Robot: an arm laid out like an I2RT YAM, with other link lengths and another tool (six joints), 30 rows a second.
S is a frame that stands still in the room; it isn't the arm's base.
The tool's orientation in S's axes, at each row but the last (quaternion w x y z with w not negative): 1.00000 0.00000 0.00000 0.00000; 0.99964 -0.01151 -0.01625 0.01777; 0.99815 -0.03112 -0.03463 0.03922; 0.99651 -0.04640 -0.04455 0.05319; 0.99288 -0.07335 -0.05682 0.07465
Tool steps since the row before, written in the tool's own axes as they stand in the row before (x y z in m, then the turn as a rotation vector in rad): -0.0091 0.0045 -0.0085 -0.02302 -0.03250 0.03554; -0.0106 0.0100 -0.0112 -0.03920 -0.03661 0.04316; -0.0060 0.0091 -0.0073 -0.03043 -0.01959 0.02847; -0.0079 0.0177 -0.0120 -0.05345 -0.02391 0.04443; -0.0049 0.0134 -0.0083 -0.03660 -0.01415 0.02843
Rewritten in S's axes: -0.0091 0.0045 -0.0085 -0.02302 -0.03250 0.03554; -0.0106 0.0094 -0.0118 -0.03929 -0.03702 0.04273; -0.0061 0.0081 -0.0083 -0.03081 -0.02025 0.02759; -0.0085 0.0156 -0.0143 -0.05466 -0.02566 0.04190; -0.0057 0.0112 -0.0107 -0.03750 -0.01567 0.02639
